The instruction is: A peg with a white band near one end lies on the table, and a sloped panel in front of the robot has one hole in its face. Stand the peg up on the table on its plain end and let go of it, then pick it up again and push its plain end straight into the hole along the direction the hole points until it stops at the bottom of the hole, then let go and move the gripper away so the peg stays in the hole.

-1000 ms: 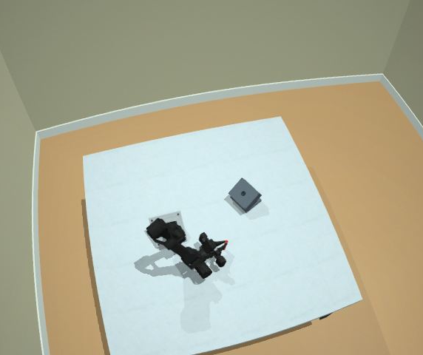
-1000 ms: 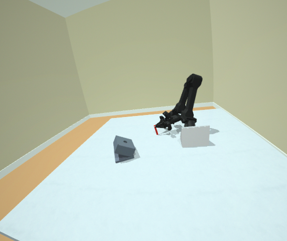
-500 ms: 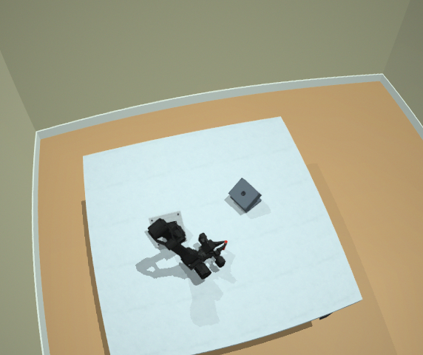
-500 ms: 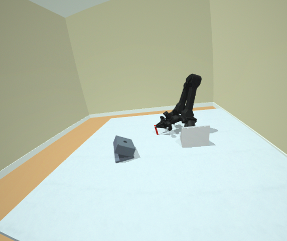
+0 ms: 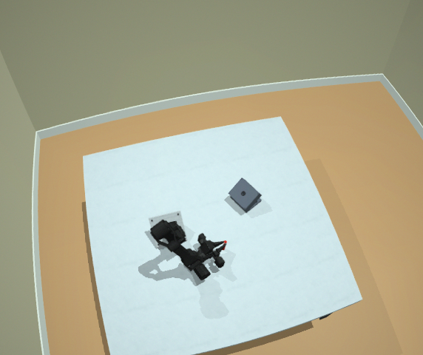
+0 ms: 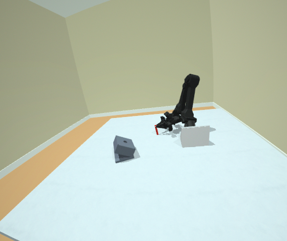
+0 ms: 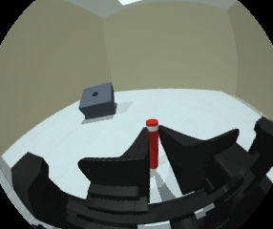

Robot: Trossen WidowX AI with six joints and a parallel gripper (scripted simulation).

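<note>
Right now my gripper tip is 10 mm above the red peg. Also, from my gripper tip: grey sloped panel 240 mm to the left, 180 mm ahead.
</note>
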